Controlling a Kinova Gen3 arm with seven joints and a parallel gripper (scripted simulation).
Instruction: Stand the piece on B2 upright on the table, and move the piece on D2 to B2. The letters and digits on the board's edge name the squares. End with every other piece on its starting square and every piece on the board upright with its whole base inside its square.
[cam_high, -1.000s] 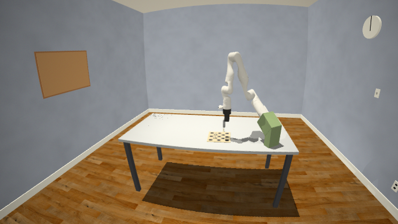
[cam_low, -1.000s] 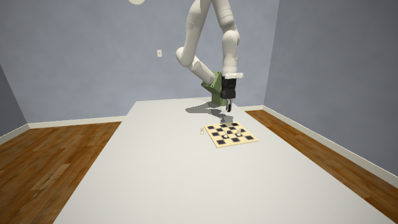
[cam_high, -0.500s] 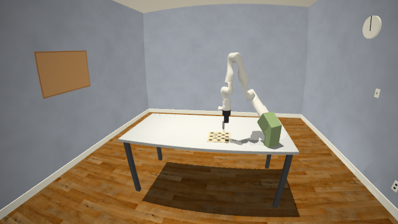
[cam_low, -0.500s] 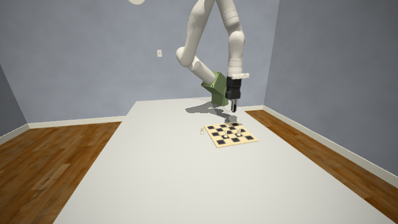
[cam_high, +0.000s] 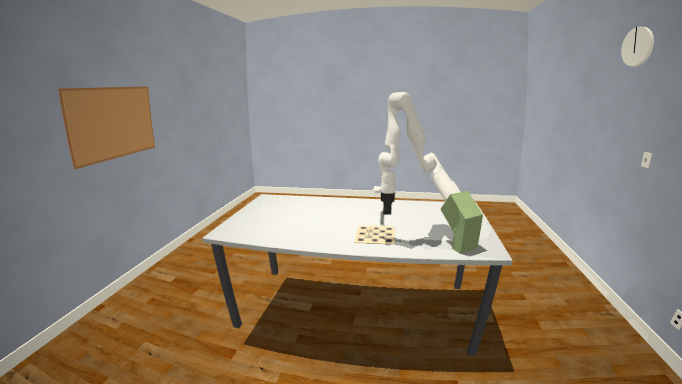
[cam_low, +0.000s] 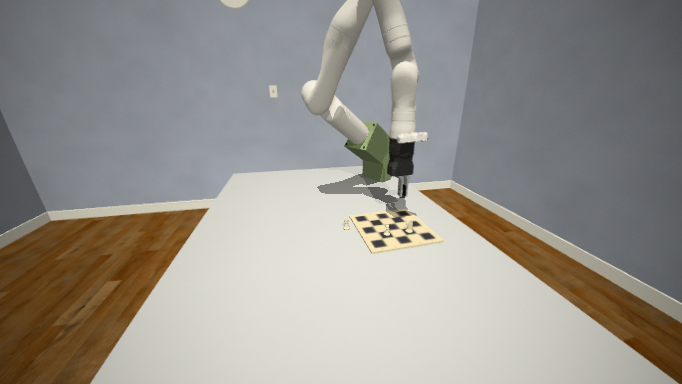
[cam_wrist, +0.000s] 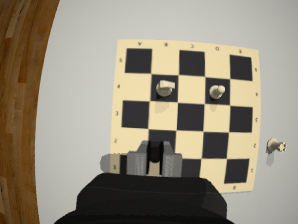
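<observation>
The small chessboard is 2 cm ahead of my hand, 5 cm to the right of it and 11 cm below it. From my hand the other things lie so: black piece 1 cm below; then pale piece 5 cm behind, 18 cm to the right, 10 cm below.
</observation>
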